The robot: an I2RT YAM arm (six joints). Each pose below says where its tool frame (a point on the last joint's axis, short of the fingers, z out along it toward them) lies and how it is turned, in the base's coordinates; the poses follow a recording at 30 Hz.
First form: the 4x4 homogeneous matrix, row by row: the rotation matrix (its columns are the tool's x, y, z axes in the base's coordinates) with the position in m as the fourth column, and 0 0 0 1 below. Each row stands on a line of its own.
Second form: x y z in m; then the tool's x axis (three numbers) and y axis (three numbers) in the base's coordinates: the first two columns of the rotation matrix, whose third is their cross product. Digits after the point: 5 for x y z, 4 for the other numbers.
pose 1, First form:
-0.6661 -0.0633 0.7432 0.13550
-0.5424 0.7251 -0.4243 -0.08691
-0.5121 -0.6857 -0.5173 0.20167
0 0 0 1
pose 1, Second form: 0.13550 -0.08691 0.20167 -0.6661 -0.5424 -0.5121 -0.0633 0.7251 -0.6857
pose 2, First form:
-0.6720 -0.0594 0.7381 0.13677
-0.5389 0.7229 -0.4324 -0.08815
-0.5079 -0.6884 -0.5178 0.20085
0 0 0 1
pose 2, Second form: 0.13677 -0.08815 0.20085 -0.6720 -0.5389 -0.5079 -0.0594 0.7229 -0.6884
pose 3, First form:
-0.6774 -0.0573 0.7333 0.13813
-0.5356 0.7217 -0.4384 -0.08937
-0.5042 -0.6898 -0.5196 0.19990
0 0 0 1
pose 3, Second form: 0.13813 -0.08937 0.19990 -0.6774 -0.5356 -0.5042 -0.0573 0.7217 -0.6898
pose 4, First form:
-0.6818 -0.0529 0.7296 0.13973
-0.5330 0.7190 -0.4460 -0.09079
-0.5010 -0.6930 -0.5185 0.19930
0 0 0 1
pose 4, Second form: 0.13973 -0.09079 0.19930 -0.6818 -0.5330 -0.5010 -0.0529 0.7190 -0.6930
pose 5, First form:
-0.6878 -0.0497 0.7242 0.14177
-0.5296 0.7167 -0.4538 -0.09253
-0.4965 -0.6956 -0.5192 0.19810
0 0 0 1
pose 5, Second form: 0.14177 -0.09253 0.19810 -0.6878 -0.5296 -0.4965 -0.0497 0.7167 -0.6956
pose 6, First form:
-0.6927 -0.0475 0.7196 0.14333
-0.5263 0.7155 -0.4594 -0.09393
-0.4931 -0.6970 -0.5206 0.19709
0 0 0 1
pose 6, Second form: 0.14333 -0.09393 0.19709 -0.6927 -0.5263 -0.4931 -0.0475 0.7155 -0.6970
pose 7, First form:
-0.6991 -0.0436 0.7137 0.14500
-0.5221 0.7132 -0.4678 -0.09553
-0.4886 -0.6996 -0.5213 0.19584
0 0 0 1
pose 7, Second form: 0.14500 -0.09553 0.19584 -0.6991 -0.5221 -0.4886 -0.0436 0.7132 -0.6996
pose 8, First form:
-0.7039 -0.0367 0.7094 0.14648
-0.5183 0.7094 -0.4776 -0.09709
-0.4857 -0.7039 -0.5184 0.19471
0 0 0 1
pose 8, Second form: 0.14648 -0.09709 0.19471 -0.7039 -0.5183 -0.4857 -0.0367 0.7094 -0.7039
